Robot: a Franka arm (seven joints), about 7 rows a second.
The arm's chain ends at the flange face. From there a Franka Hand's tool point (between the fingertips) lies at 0.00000 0.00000 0.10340 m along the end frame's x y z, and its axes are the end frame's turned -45 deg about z.
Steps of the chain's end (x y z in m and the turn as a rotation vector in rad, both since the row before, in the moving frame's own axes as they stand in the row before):
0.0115, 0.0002, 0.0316, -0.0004, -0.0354, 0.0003
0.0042, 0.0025, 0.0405, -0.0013, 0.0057, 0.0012
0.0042, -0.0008, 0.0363, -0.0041, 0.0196, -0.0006
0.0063, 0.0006, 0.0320, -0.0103, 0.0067, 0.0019
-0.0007, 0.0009, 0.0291, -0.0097, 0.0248, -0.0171
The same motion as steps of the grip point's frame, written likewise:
0.0054, 0.0057, 0.0315, 0.0247, -0.0253, 0.0003
0.0015, 0.0052, 0.0405, -0.0049, 0.0031, 0.0012
0.0047, 0.0041, 0.0363, -0.0168, 0.0110, -0.0006
0.0038, 0.0061, 0.0320, -0.0120, -0.0025, 0.0019
0.0000, 0.0027, 0.0291, -0.0244, 0.0107, -0.0171

